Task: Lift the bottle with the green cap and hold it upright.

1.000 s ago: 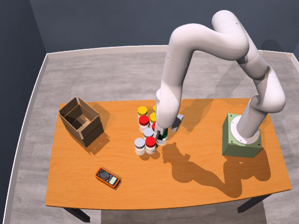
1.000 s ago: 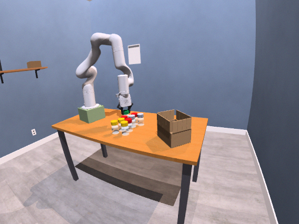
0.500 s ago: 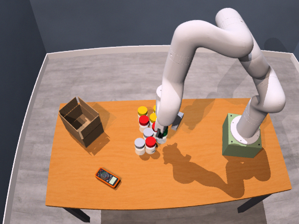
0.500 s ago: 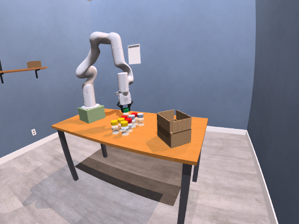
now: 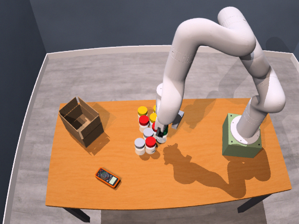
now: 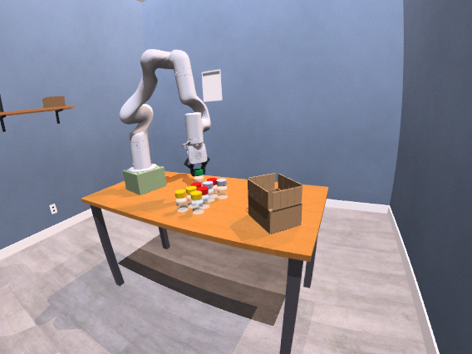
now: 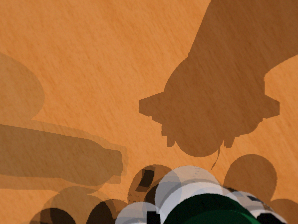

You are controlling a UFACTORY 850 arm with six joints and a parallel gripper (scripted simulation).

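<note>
My gripper is now 4 cm above the green-capped bottle. The rest, counted from my hand: multimeter (33 cm ahead, 15 cm to the left, 14 cm below).
</note>
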